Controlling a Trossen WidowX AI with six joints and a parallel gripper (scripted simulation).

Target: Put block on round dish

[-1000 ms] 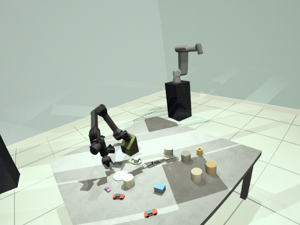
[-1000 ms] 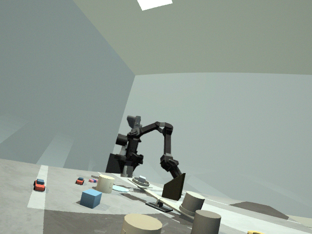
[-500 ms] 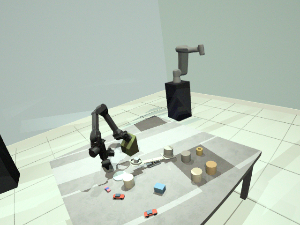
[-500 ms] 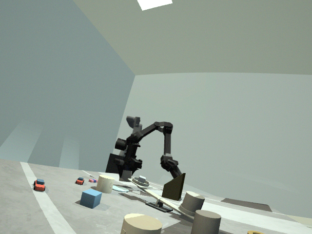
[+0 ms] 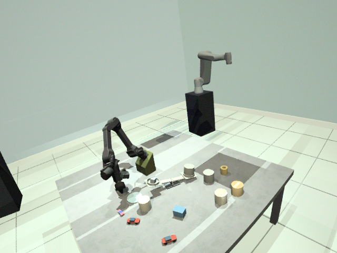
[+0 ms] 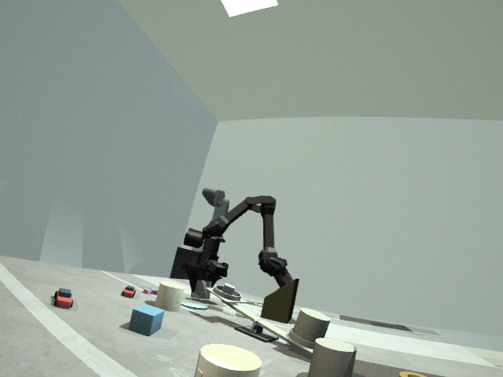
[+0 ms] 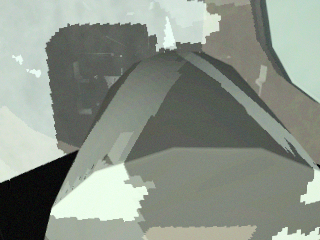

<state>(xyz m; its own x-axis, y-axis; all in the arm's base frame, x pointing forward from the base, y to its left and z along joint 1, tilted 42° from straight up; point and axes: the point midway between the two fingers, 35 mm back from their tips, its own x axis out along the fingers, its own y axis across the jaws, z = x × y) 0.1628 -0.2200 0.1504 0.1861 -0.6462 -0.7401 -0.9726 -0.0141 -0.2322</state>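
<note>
Right now the grey block is 190 mm to the left of my gripper tip, 120 mm ahead of it and 60 mm above it. Also, from my gripper tip: blue cube: 390 mm ahead, 200 mm to the left, 10 mm below; then small balance: 310 mm to the left, 130 mm ahead, 10 mm above; then round dish: 90 mm ahead, 50 mm to the left, 30 mm below.
</note>
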